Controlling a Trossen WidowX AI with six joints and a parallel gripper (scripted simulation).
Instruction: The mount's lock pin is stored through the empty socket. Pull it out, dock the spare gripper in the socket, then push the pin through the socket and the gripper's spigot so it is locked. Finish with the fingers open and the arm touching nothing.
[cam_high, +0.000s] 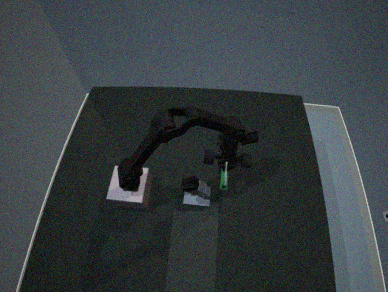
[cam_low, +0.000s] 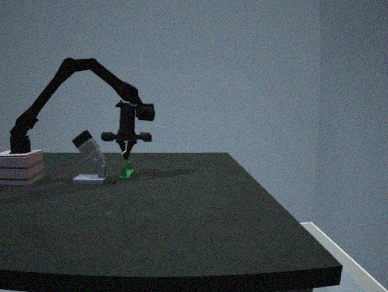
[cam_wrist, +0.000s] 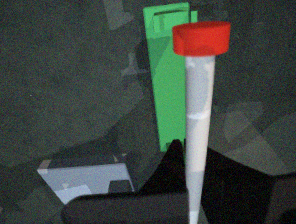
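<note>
The green rest lies 1 cm to the left of my gripper tip and 4 cm below it. Round my gripper tip: grey mount socket 10 cm behind, 9 cm to the right, 1 cm below; spare gripper 12 cm behind, 10 cm to the right, 6 cm above.
</note>
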